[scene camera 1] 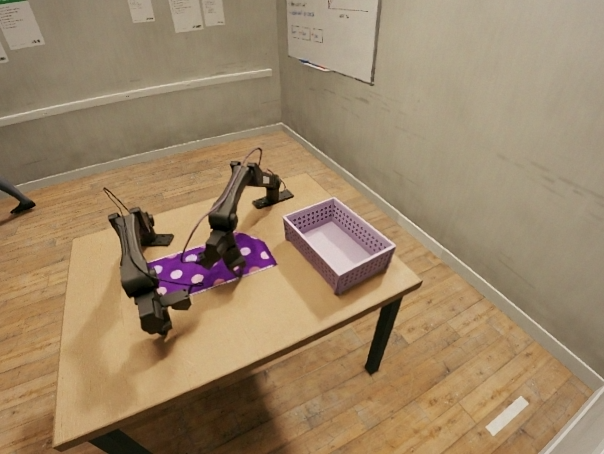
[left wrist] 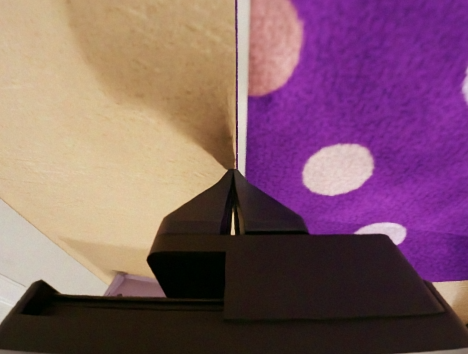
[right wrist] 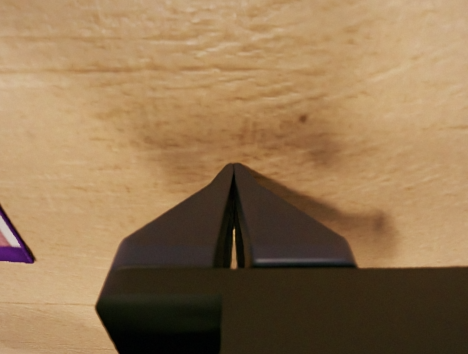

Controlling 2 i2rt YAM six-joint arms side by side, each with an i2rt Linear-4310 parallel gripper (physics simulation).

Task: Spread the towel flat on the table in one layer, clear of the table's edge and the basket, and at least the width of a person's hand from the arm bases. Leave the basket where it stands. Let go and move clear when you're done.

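Observation:
The purple towel with pale dots (scene camera 1: 212,276) (left wrist: 400,100) (right wrist: 15,254) lies as a long strip on the table, partly hidden by both arms in the scene view. Its right end has a slanted, uneven outline there; whether layers lie underneath is unclear. My left gripper (scene camera 1: 239,274) (left wrist: 233,176) is shut, its tips low at the towel's white-hemmed edge, with no cloth visible between them. My right gripper (scene camera 1: 164,336) (right wrist: 233,175) is shut and empty over bare wood, apart from the towel, whose corner shows at the left of the right wrist view.
The lilac basket (scene camera 1: 310,250) (left wrist: 132,286) stands upright and empty, right of the towel in the scene view. The left arm's base (scene camera 1: 272,200) and the right arm's base (scene camera 1: 160,240) are behind the towel on the table (scene camera 1: 240,335). The table's front edge runs below them.

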